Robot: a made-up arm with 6 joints. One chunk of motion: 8 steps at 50 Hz.
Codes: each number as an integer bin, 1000 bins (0 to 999) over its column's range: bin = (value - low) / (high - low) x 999, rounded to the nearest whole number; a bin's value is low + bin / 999 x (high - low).
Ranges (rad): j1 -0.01..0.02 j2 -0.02..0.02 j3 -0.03..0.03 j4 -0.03..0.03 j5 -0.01..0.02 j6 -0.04..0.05
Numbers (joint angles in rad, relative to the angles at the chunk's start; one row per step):
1: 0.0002 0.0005 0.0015 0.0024 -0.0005 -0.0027
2: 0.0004 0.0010 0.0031 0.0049 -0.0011 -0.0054
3: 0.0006 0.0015 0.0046 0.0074 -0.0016 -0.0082
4: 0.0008 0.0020 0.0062 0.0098 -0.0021 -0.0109
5: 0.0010 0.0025 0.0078 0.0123 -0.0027 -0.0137
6: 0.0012 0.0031 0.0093 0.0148 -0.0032 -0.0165
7: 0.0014 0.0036 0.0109 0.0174 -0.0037 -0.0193
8: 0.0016 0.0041 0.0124 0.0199 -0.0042 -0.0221
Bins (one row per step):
1: 340 512 524 539 316 414
2: 346 524 551 581 296 384
3: 353 537 576 623 280 353
4: 360 549 603 663 263 323
5: 366 562 629 704 243 292
6: 373 577 654 746 226 261
7: 380 589 681 789 210 230
8: 386 602 706 831 193 199

